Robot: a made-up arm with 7 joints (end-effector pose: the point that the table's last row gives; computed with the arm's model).
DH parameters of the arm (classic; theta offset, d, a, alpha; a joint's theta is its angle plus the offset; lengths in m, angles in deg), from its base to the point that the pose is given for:
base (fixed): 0 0 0 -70
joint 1: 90 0 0 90
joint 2: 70 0 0 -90
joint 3: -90 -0.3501 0.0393 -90
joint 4: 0 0 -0.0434 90
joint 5: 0 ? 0 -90
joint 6: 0 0 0 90
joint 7: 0 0 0 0
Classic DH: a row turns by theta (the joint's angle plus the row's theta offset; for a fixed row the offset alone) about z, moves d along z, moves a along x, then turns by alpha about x.
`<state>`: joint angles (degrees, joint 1 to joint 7).
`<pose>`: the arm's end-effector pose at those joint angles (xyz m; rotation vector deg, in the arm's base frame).
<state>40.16 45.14 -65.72 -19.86 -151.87 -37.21 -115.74</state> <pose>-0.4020 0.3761 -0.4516 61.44 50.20 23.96</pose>
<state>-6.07 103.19 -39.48 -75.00 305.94 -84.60 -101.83</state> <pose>0.3182 0.5152 -0.0908 -0.36 28.70 103.97</pose>
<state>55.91 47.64 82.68 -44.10 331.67 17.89 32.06</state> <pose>-0.3513 0.5854 -0.0821 97.84 -6.20 51.25</pose>
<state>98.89 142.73 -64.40 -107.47 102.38 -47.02 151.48</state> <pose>-0.1700 0.4549 0.0104 44.41 -21.69 137.91</pose>
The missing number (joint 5, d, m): -0.3583
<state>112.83 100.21 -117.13 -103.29 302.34 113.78 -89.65</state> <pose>-0.2999 0.1199 0.3875 68.56 -17.90 86.13</pose>
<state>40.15 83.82 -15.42 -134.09 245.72 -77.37 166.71</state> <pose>0.1530 0.1804 -0.2614 -11.59 25.77 -46.45</pose>
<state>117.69 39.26 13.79 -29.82 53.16 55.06 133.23</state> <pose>-0.6392 0.2023 0.2207 -117.36 6.76 -74.45</pose>
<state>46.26 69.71 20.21 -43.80 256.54 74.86 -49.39</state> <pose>-0.0836 0.6527 -0.2014 -74.04 -134.68 58.86</pose>
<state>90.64 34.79 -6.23 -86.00 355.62 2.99 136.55</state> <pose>-0.4198 0.1938 -0.3410 19.06 -10.83 117.41</pose>
